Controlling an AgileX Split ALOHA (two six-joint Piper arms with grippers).
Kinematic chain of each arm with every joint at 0, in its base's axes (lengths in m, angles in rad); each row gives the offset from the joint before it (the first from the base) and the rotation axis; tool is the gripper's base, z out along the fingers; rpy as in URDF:
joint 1: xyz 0 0 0.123 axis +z
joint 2: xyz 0 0 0 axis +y
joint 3: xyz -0.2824 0 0.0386 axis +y
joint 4: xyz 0.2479 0 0.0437 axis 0.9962 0 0.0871
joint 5: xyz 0 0 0 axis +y
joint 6: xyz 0.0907 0 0.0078 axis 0.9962 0 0.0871
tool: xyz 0 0 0 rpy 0 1.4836 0
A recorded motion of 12 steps. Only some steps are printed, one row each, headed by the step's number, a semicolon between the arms.
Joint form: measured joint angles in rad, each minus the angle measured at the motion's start. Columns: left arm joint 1, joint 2, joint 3, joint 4, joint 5, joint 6; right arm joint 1, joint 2, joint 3, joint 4, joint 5, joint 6.
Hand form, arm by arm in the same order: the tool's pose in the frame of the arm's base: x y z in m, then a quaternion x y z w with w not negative. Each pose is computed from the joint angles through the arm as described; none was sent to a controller.
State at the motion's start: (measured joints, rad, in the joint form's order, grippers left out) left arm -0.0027 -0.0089 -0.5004 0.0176 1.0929 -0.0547; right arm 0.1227 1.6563 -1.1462 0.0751 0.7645 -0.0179
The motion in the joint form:
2: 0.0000 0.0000 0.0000 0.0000 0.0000 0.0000; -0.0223 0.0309 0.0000 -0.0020 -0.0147 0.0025
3: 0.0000 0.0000 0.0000 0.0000 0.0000 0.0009; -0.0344 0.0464 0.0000 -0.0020 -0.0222 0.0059
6: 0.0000 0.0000 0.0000 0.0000 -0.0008 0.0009; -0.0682 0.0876 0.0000 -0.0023 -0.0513 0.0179
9: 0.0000 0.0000 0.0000 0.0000 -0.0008 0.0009; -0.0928 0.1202 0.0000 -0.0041 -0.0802 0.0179
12: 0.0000 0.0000 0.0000 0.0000 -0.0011 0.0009; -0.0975 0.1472 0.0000 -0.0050 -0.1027 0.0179
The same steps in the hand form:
2: -0.0076 0.0014 0.2746 -0.02286 0.85881 -0.00590 0.51175; 0.3366 0.0385 0.2239 -0.03515 0.98215 0.03709 0.18103
3: -0.0076 0.0014 0.2746 -0.02247 0.85882 -0.00567 0.51175; 0.3392 0.0345 0.2189 -0.02724 0.98313 0.03590 0.17727
6: -0.0076 0.0014 0.2747 -0.02246 0.85862 -0.00568 0.51210; 0.3463 0.0232 0.2056 -0.00383 0.98459 0.03290 0.17173
9: -0.0076 0.0014 0.2747 -0.02246 0.85862 -0.00568 0.51210; 0.3518 0.0146 0.1951 0.00854 0.98491 0.02935 0.17033
12: -0.0076 0.0014 0.2747 -0.02246 0.85854 -0.00569 0.51223; 0.3556 0.0129 0.1862 0.01120 0.98529 0.02801 0.16819

